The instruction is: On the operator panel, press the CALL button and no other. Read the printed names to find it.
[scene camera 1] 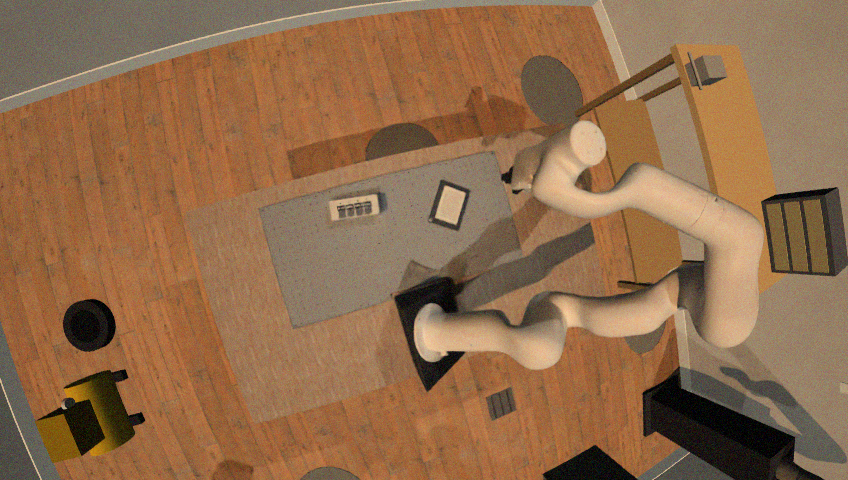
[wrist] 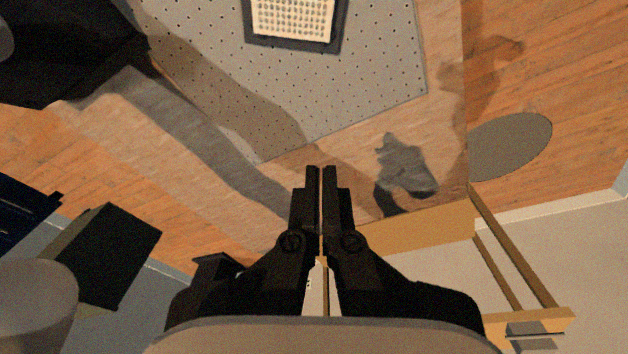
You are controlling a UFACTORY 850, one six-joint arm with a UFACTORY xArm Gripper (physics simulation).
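Note:
A small white box (scene camera 1: 354, 206) with a row of several dark button-like parts, which looks like the operator panel, sits on the grey board (scene camera 1: 327, 267) (wrist: 370, 85) in the scene view. Its printed names are too small to read, so the CALL button cannot be told apart. The box does not show in the wrist view. My gripper (scene camera 1: 508, 178) (wrist: 320, 183) is shut with its fingertips together and nothing between them. In the scene view it is near the board's right edge, well to the right of the white box.
A dark-framed tray (scene camera 1: 450, 204) (wrist: 292, 21) with a pale, dotted inside lies on the board between the white box and my gripper. My arm's black base plate (scene camera 1: 429, 371) stands at the board's lower edge. A wooden bench (scene camera 1: 728, 118) (wrist: 530, 316) stands at the right.

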